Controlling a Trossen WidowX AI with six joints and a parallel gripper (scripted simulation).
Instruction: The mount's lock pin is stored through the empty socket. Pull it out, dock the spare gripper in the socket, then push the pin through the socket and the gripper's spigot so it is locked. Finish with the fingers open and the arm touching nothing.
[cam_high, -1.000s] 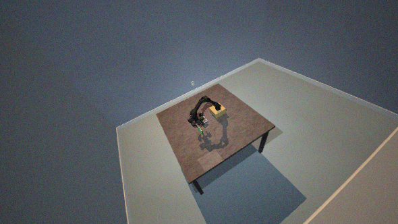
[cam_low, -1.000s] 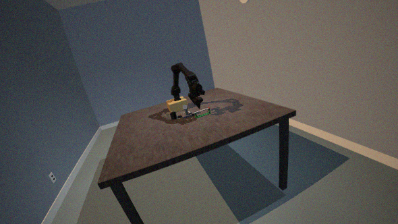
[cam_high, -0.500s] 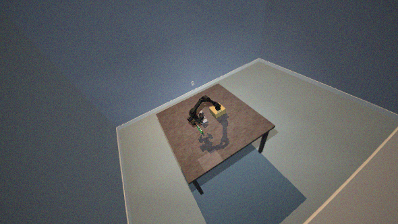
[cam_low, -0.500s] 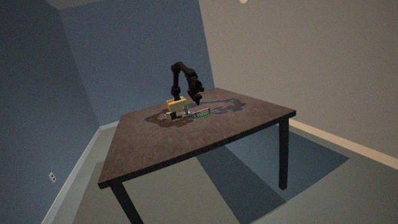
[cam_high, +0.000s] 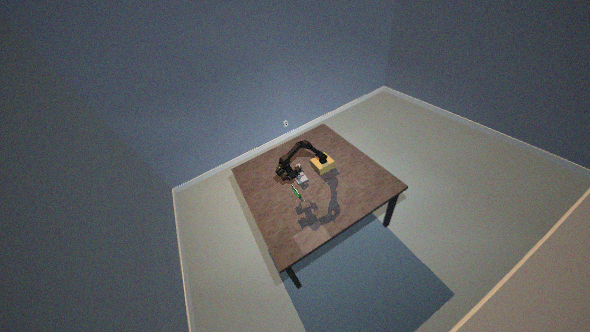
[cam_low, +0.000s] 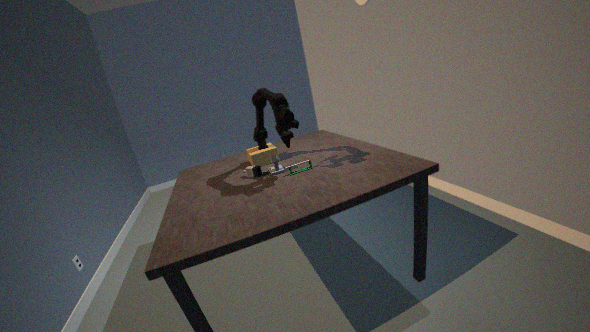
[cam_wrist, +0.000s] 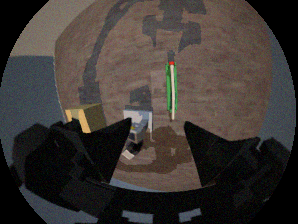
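The spare gripper is 11 cm behind my gripper tip, 23 cm to the right of it and 13 cm below it. From my gripper tip the other things lie so: grey post: 8 cm behind, 8 cm to the right, 11 cm below; then green strip: 2 cm ahead, 4 cm to the left, 14 cm below.
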